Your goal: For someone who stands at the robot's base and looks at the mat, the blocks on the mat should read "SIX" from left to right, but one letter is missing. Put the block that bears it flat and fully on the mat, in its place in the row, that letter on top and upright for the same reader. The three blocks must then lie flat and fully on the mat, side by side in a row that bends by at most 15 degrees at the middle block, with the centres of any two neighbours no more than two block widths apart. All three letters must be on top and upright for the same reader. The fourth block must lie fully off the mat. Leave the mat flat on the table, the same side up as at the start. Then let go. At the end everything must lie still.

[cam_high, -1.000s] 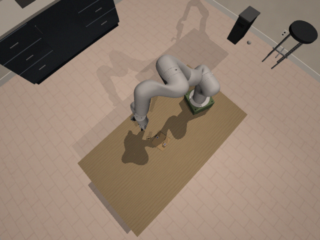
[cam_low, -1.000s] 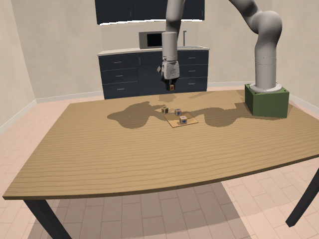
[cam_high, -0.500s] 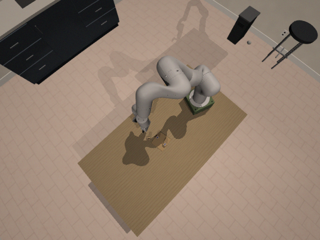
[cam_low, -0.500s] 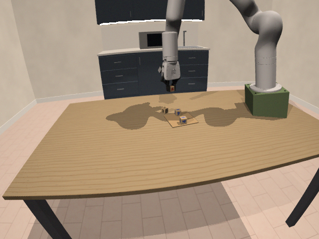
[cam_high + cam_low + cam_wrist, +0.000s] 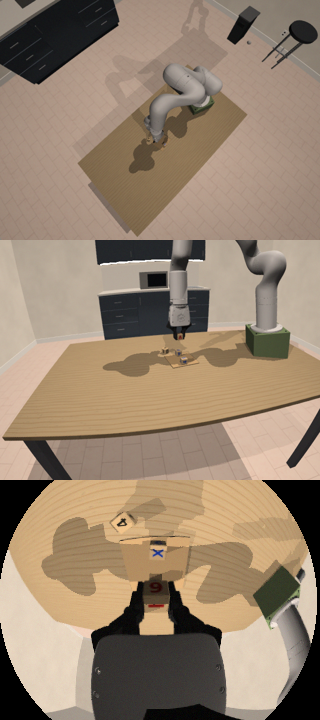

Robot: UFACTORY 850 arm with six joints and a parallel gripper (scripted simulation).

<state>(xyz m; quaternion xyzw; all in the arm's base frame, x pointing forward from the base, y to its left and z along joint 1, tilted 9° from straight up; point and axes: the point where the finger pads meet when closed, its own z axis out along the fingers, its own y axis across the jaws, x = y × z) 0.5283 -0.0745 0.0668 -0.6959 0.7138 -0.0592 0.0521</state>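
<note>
My hand is 30 mm to the right of the mat and 120 mm above it.
</note>
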